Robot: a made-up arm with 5 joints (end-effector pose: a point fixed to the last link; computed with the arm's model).
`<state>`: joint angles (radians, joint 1 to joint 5).
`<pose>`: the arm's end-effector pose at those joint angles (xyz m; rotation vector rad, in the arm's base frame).
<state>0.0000 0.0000 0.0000 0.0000 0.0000</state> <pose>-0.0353 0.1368 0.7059 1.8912 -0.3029 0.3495</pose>
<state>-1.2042 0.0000 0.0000 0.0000 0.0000</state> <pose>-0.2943 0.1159 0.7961 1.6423 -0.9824 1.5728</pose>
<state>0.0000 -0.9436 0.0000 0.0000 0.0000</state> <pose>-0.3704 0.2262 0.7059 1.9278 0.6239 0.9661</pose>
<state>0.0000 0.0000 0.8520 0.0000 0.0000</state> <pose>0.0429 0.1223 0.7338 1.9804 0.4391 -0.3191</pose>
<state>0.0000 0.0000 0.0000 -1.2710 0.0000</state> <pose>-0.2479 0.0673 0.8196 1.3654 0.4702 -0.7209</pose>
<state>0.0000 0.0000 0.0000 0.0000 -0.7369</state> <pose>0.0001 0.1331 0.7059 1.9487 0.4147 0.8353</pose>
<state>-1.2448 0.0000 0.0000 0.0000 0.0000</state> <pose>-0.3036 0.1144 0.7933 1.6235 -1.0044 1.6134</pose>
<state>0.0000 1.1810 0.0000 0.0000 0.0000</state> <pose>0.0690 -0.2751 0.7059 1.4098 -1.3115 -0.4494</pose>
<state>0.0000 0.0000 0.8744 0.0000 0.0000</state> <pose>0.0452 0.1221 0.7336 1.9790 0.4587 -0.3369</pose>
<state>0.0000 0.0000 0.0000 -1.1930 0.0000</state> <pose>-0.2402 0.0692 0.8052 1.4102 0.4261 -0.6605</pose>
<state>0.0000 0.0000 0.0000 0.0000 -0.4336</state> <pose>-0.0147 0.1314 0.7059 1.9492 0.1132 0.6383</pose>
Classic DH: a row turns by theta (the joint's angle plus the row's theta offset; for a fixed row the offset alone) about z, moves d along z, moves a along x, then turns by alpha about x. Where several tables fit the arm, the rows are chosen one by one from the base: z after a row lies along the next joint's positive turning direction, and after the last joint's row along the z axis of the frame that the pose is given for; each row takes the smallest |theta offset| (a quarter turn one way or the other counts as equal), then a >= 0, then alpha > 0; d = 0 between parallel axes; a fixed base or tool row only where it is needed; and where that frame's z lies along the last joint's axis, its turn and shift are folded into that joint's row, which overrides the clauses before.
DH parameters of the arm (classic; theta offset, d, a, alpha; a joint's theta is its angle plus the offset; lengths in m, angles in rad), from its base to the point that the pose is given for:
base (fixed): 0.123 0.5785 -0.2141 -1.6923
joint 1: 0 -0.111 -0.0921 -1.4493
joint 2: 0.2187 0.039 0.2981 1.8189
joint 3: 0.9895 0.4853 -0.2896 2.6042
joint 4: 0.947 0.0983 0.0708 1.6323
joint 5: 0.248 0.1927 -0.0268 -1.2415
tool (fixed): 0.4169 0.0438 0 0

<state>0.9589 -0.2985 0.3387 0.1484 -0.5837</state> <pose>0.0067 0.2061 0.4918 2.3027 1.1137 -0.3504</pose>
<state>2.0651 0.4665 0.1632 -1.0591 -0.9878</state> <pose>-0.0875 -0.0665 0.3894 -0.8350 -0.9463 2.7579</pose>
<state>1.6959 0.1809 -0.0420 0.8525 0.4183</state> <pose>-0.0360 0.0355 0.1779 1.3251 -0.3596 -0.7094</pose>
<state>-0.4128 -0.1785 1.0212 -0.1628 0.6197</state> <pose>-0.1272 0.1652 0.8423 1.5270 0.0724 -0.2712</pose>
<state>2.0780 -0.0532 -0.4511 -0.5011 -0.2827</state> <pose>-0.1979 0.0983 0.4627 1.1617 1.1029 -1.5422</pose>
